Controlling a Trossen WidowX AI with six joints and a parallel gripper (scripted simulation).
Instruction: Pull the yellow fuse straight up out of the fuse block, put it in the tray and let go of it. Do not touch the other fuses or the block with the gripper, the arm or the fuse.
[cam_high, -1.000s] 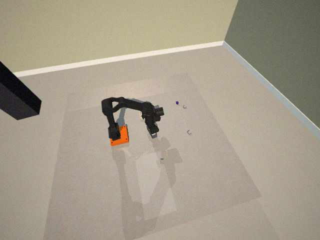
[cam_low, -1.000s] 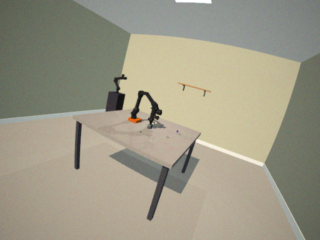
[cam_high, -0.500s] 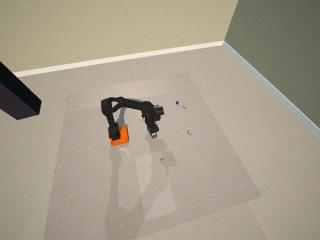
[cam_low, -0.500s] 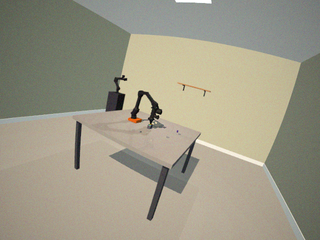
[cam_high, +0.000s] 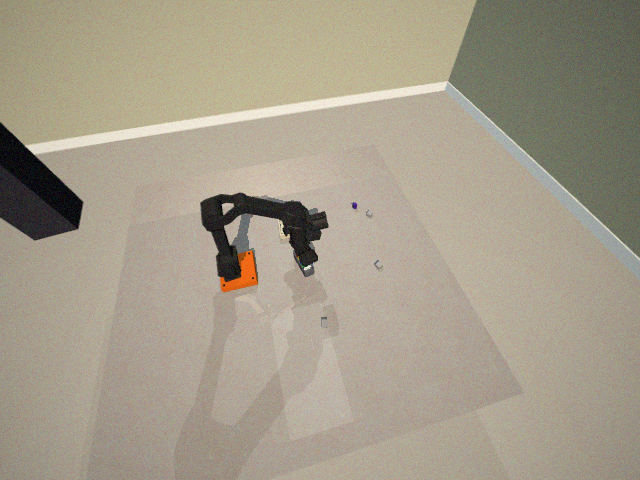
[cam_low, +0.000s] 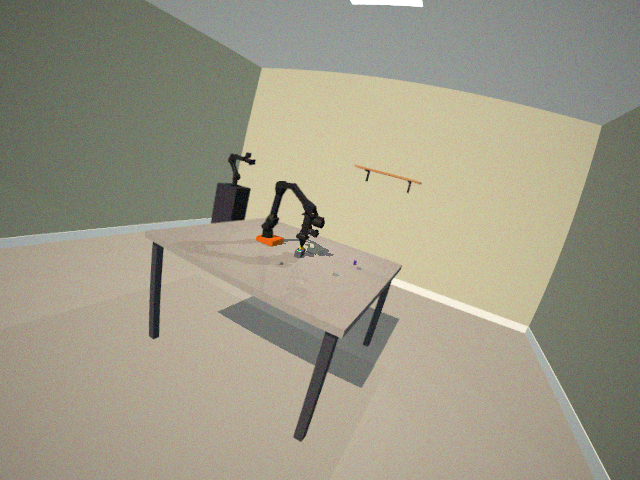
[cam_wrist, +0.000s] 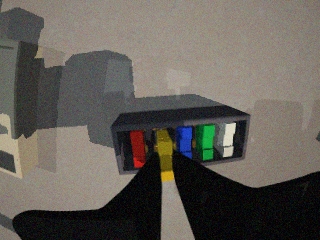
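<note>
Right now my gripper tip is 20 mm short of the cream tray, 180 mm to the right of it and 50 mm above it. The rest, counted from my gripper tip: yellow fuse: 10 mm below.
</note>
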